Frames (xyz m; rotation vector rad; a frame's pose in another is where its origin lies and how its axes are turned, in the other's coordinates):
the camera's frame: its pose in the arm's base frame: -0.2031 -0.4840 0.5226 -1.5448 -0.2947 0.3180
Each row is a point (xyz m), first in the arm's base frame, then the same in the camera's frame.
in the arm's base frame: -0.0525 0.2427 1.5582
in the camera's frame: 0.4018 -1.0369 0.6217
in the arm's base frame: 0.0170 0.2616 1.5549
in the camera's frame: 0.4733 -1.0347 0.6127
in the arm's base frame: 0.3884 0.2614 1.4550
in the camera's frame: 0.8180 -0.9404 0.4704
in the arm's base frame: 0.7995 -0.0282 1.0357
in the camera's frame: 1.0935 -0.5278 0.0432
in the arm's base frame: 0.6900 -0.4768 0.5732
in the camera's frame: 0.8277 -0.0642 -0.3331
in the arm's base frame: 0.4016 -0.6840 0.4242
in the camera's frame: 0.4842 0.0889 -0.4159
